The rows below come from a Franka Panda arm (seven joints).
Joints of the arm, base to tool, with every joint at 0 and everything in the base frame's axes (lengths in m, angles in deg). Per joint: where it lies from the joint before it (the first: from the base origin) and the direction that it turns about. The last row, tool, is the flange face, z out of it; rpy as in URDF.
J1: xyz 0 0 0.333 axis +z
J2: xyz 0 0 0 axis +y
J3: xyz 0 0 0.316 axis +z
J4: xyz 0.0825 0 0 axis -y
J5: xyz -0.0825 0 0.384 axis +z
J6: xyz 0 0 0 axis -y
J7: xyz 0.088 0 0 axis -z
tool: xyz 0 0 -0.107 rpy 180 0 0
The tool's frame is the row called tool.
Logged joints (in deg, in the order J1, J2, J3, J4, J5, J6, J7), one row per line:
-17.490 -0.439 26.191 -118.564 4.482 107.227 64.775
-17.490 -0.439 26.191 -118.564 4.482 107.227 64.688
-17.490 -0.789 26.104 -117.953 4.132 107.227 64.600
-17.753 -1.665 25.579 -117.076 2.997 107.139 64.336
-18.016 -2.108 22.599 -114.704 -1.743 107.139 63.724
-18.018 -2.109 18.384 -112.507 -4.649 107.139 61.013
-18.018 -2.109 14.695 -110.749 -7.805 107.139 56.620
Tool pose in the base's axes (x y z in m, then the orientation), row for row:
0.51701 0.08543 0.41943 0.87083 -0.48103 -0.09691 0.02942
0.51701 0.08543 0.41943 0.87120 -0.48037 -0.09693 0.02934
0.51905 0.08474 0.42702 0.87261 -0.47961 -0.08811 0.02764
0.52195 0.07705 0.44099 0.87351 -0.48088 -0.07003 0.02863
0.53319 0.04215 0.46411 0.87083 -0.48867 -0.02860 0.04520
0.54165 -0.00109 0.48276 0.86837 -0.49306 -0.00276 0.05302
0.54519 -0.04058 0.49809 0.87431 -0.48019 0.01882 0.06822
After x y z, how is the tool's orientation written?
As a quaternion, x y z w.
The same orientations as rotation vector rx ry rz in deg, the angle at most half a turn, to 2 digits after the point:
153.88 -85.00 -17.12
153.95 -84.89 -17.13
154.36 -84.84 -15.59
154.43 -85.02 -12.38
152.39 -85.52 -5.00
151.24 -85.87 -0.48
150.89 -82.87 3.25

